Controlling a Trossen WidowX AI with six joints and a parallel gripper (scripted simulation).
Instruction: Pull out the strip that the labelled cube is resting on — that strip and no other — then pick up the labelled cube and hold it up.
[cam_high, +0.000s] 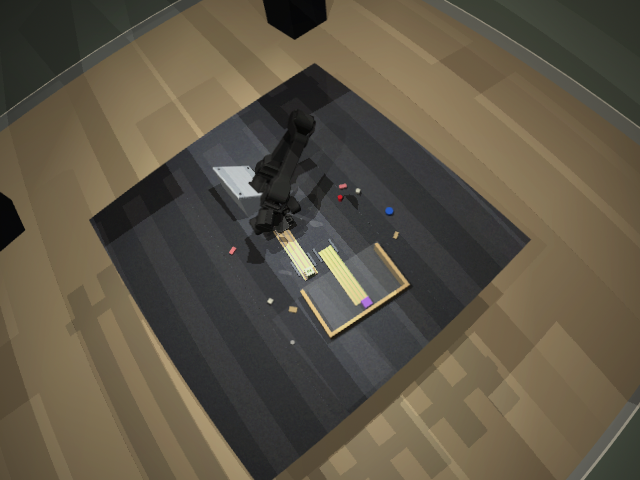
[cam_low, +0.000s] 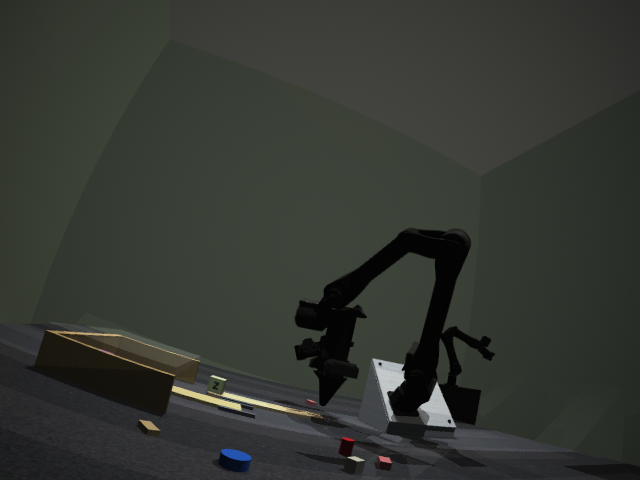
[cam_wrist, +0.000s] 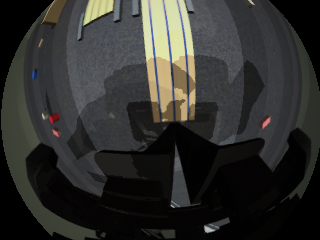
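My gripper tip is now 11 cm short of the tan strip, 3 cm above it and 2 cm to the left of it. The rest, counted from my gripper tip: blue disc 35 cm to the left, 24 cm ahead, 2 cm below; red cylinder 25 cm to the left, 7 cm ahead, 2 cm below; labelled cube 22 cm ahead, 4 cm to the right, 1 cm below.
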